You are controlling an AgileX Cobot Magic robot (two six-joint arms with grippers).
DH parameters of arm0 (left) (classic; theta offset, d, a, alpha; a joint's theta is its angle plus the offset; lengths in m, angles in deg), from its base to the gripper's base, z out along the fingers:
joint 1: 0 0.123 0 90
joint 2: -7.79 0 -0.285 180
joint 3: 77.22 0 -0.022 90
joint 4: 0 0.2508 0 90
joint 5: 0 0 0.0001 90
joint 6: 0 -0.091 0 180
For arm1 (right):
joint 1: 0 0.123 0 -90
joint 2: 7.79 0 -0.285 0
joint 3: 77.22 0 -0.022 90
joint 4: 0 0.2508 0 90
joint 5: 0 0 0.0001 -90
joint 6: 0 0.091 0 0
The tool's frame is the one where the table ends.
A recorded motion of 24 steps. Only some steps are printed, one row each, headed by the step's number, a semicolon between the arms.
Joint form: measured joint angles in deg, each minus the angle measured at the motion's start. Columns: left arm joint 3, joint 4, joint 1, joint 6, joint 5, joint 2; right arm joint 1, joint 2, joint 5, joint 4, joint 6, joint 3.
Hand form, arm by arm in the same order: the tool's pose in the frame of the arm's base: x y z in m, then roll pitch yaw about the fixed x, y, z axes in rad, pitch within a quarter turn. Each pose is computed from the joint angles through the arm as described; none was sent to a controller.
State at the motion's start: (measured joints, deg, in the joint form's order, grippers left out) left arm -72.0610 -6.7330 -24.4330 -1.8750 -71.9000 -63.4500; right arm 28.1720 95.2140 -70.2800 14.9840 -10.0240 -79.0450
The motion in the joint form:
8: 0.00 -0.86 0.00 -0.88 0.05 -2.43; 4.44 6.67 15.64 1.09 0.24 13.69
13: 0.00 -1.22 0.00 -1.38 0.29 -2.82; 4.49 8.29 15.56 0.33 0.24 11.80
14: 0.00 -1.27 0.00 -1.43 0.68 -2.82; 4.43 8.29 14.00 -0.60 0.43 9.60
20: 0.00 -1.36 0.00 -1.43 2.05 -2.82; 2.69 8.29 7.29 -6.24 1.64 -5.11
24: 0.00 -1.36 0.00 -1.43 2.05 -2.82; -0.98 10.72 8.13 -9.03 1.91 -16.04
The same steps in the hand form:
8: 0.1828 -0.0956 0.3880 -3.0194 0.5152 2.7077; 0.2658 0.1945 0.1906 2.9143 0.0869 -2.5670
13: 0.1845 -0.0970 0.3869 -3.0170 0.5137 2.7006; 0.2730 0.1984 0.1886 2.9255 0.0901 -2.5579
14: 0.1850 -0.0972 0.3872 -3.0165 0.5205 2.7009; 0.2778 0.2000 0.1973 2.9360 0.1013 -2.5470
20: 0.1867 -0.0980 0.3883 -3.0143 0.5442 2.7050; 0.3130 0.2014 0.2598 3.0236 0.2352 -2.5249
24: 0.1867 -0.0980 0.3883 -3.0143 0.5442 2.7050; 0.3524 0.1904 0.2962 3.0878 0.3928 -2.5668

